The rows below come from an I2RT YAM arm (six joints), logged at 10 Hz.
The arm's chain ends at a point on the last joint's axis. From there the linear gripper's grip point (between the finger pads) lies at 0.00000 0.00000 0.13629 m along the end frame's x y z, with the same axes.
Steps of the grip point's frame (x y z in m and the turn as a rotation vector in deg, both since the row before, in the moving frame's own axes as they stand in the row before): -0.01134 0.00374 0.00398 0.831 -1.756 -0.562; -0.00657 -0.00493 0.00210 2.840 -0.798 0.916; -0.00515 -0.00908 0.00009 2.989 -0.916 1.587; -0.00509 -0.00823 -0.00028 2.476 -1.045 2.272; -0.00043 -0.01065 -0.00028 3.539 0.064 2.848; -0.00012 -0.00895 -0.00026 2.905 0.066 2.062
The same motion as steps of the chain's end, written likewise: -0.00715 0.00570 0.00406 0.831 -1.756 -0.562; -0.00473 0.00184 0.00228 2.840 -0.798 0.916; -0.00307 -0.00194 0.00029 2.989 -0.916 1.587; -0.00272 -0.00229 -0.00013 2.476 -1.045 2.272; -0.00079 -0.00224 -0.00002 3.539 0.064 2.848; -0.00040 -0.00205 -0.00008 2.905 0.066 2.062
